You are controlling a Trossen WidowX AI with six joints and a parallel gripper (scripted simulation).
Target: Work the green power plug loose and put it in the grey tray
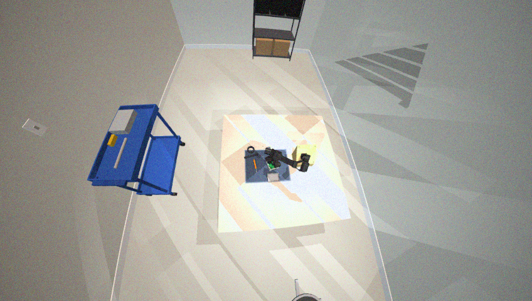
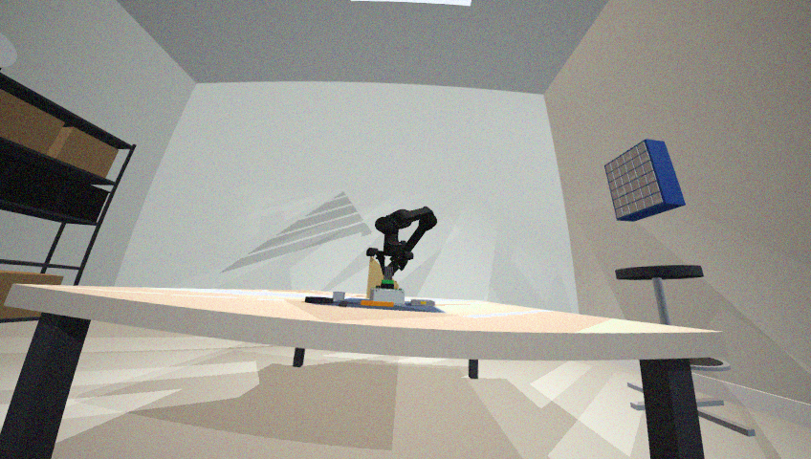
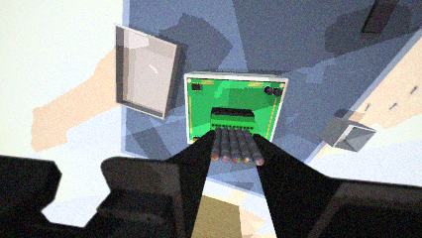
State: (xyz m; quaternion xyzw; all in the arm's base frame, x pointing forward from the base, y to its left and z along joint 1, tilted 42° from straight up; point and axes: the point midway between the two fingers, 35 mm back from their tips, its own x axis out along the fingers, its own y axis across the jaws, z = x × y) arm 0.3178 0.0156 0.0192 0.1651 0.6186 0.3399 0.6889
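My gripper tip is now 20 mm above the green power plug. From my gripper tip the other things lie so: blue mat: 50 mm ahead, 100 mm below; then dark bar: 210 mm ahead, 110 mm to the right, 100 mm below.
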